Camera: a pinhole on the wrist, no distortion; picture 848 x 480 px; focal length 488.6 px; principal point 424.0 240.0 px. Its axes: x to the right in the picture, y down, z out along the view. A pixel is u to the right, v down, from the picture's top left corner.
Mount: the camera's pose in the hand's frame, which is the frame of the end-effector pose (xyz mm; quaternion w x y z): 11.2 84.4 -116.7 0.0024 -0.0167 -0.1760 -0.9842
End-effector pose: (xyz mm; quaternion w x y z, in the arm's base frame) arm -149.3 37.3 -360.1 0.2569 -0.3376 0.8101 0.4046
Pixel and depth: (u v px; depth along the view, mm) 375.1 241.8 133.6
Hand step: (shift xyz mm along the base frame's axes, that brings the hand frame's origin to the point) -115.6 55.0 38.4
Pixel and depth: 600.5 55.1 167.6
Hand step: -121.0 122.0 117.1
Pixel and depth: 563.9 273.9 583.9
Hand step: -36.0 530.4 -29.1
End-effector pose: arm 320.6 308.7 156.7 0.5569 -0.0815 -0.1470 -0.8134
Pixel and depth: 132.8 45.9 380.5
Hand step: 236.1 -280.1 296.5
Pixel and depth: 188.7 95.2 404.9
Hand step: 226.9 -234.7 317.1
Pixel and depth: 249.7 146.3 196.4
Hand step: 141.0 -122.8 102.7
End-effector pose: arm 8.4 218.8 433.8 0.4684 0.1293 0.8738 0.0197
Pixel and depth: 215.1 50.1 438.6
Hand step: 159.6 414.2 -238.3
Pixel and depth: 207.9 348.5 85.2
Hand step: -33.4 108.2 -9.5
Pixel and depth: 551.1 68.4 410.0
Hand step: 301.6 309.6 0.3
